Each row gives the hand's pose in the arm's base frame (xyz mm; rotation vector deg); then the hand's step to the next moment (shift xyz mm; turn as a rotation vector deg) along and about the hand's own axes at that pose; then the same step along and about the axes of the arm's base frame.
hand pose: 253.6 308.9 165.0 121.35 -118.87 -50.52
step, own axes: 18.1 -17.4 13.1 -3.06 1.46 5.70
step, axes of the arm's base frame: 9.1 -10.6 -24.7 -3.54 4.70 -3.07
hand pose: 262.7 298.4 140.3 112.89 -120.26 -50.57
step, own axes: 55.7 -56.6 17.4 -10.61 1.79 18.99
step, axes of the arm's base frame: 33.3 -45.8 -58.3 -9.06 16.11 -11.61
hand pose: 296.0 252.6 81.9 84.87 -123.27 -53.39
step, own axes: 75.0 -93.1 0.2 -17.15 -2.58 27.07
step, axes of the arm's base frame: 34.6 -90.5 -70.0 -8.65 23.65 -19.98
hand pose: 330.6 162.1 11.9 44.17 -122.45 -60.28
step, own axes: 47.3 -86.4 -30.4 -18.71 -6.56 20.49
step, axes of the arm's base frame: 12.0 -92.5 -44.0 -1.90 19.70 -20.53
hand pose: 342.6 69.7 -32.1 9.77 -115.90 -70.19
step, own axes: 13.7 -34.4 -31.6 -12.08 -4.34 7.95
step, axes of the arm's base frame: 2.3 -47.0 -12.3 2.22 8.93 -11.97
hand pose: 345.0 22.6 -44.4 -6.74 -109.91 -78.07
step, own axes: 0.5 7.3 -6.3 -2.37 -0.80 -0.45
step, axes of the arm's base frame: 6.5 -2.4 6.8 1.52 0.09 -2.04
